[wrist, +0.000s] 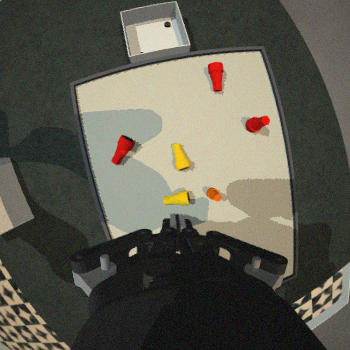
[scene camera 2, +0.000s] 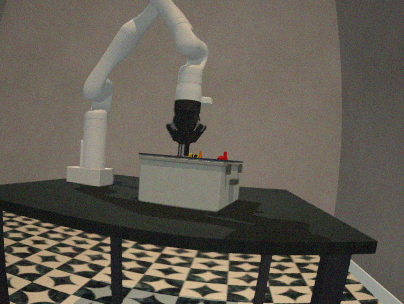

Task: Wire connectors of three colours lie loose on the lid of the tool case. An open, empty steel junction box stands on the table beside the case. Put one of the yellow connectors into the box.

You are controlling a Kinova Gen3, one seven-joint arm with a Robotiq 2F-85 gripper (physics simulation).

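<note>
My gripper is shut, with its fingertips together low over the near part of the case lid; no connector shows between them. One yellow connector lies on its side just beyond the fingertips in the wrist view. Another yellow connector lies farther up the lid. The lid under the gripper's body is hidden. The junction box, a grey open box, stands beyond the lid's far edge and is empty apart from a small dark round spot on its floor.
Red connectors lie at the lid's left, far side and right, where one stands tilted in view. An orange connector is right of the nearer yellow one. The tool case stands on the dark table.
</note>
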